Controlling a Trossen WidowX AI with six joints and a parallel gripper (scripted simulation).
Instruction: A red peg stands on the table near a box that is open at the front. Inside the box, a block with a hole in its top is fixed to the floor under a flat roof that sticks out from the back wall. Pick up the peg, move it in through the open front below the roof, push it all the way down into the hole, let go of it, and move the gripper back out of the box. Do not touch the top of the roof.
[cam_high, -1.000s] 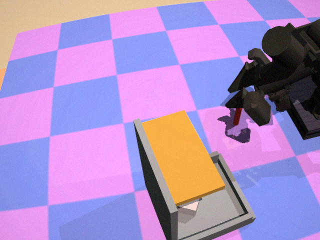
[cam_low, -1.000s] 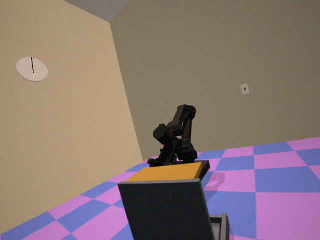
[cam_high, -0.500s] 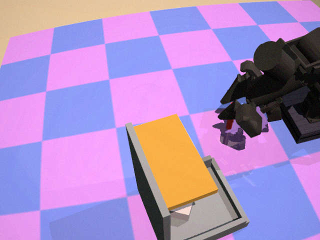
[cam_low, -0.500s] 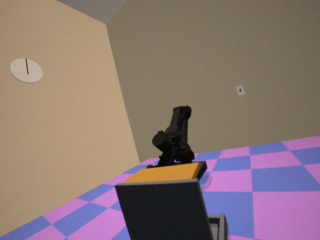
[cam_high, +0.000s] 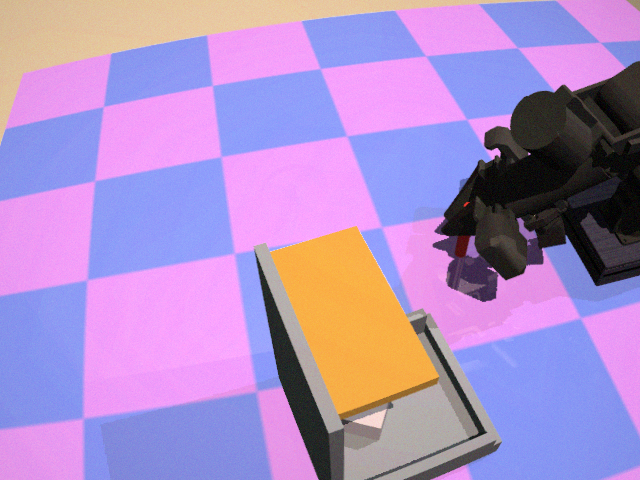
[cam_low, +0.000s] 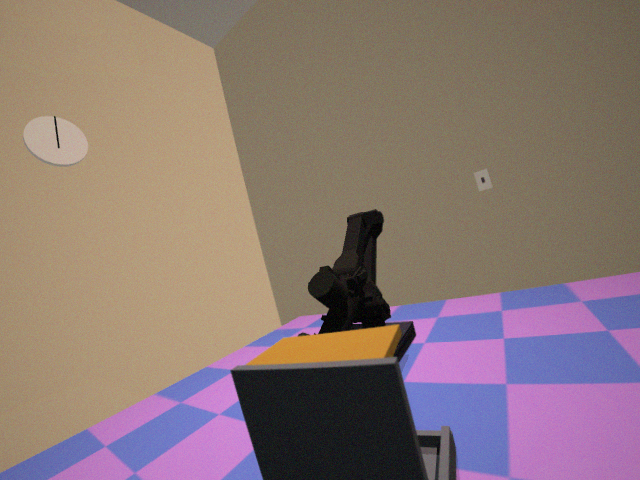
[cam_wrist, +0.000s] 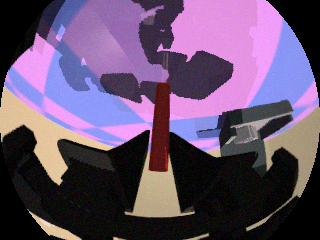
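My gripper tip is 210 mm short of the dark back wall, 190 mm to the right of it and 60 mm below it. Round my gripper tip: red peg (20 mm behind, 10 mm to the left, 10 mm below); orange roof (190 mm to the left, 170 mm ahead, 160 mm above).
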